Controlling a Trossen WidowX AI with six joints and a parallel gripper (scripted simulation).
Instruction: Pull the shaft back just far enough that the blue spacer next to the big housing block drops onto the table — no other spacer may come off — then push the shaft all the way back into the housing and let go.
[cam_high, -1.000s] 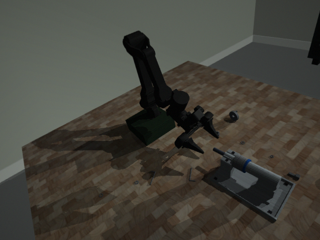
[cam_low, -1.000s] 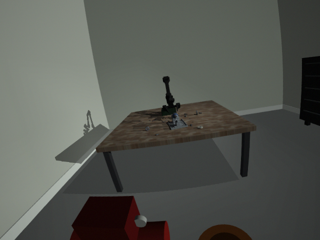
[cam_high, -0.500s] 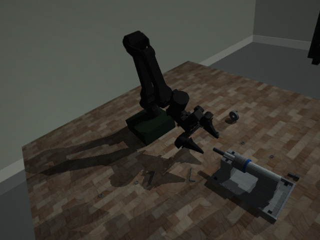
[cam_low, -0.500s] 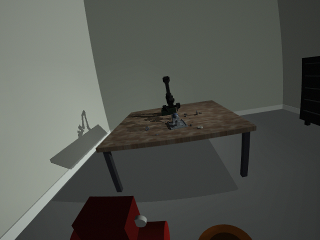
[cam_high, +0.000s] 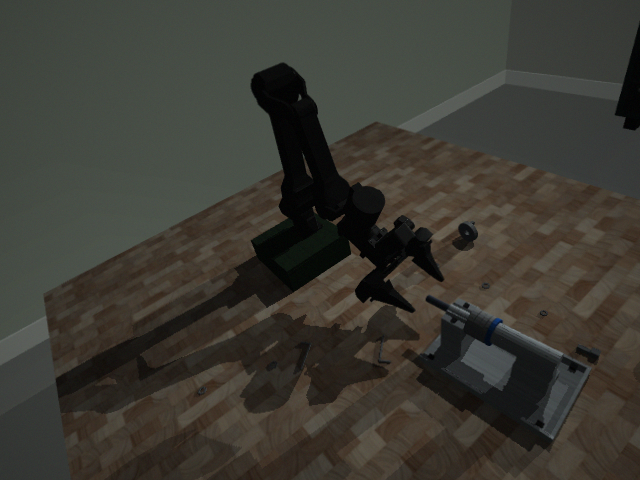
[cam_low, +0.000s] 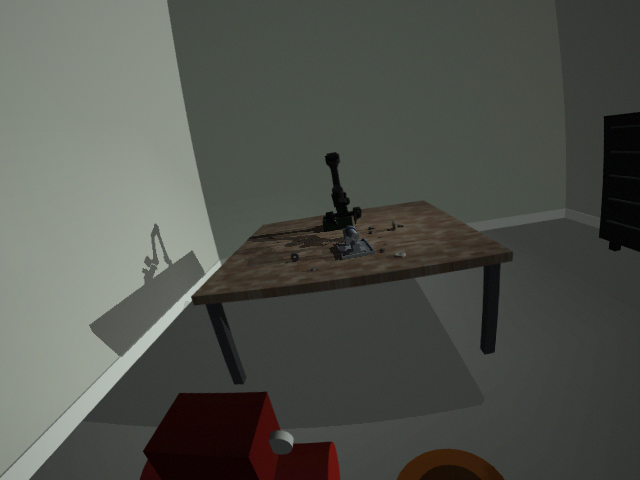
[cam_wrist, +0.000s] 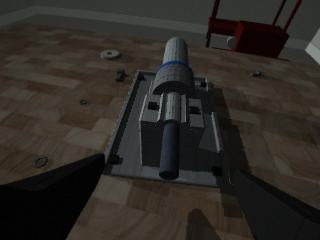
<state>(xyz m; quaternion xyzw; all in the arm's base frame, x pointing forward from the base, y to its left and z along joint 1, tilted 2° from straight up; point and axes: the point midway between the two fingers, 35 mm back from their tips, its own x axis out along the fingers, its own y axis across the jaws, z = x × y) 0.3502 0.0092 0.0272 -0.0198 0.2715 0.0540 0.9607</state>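
My gripper tip is now 7 cm short of the dark shaft, 1 cm to the right of it and 1 cm above it. The rest, counted from my gripper tip: blue spacer ring 12 cm ahead, 1 cm to the left, 1 cm below; grey disc 10 cm behind, 26 cm to the left, 6 cm below; white disc 32 cm ahead, 20 cm to the left, 8 cm below.
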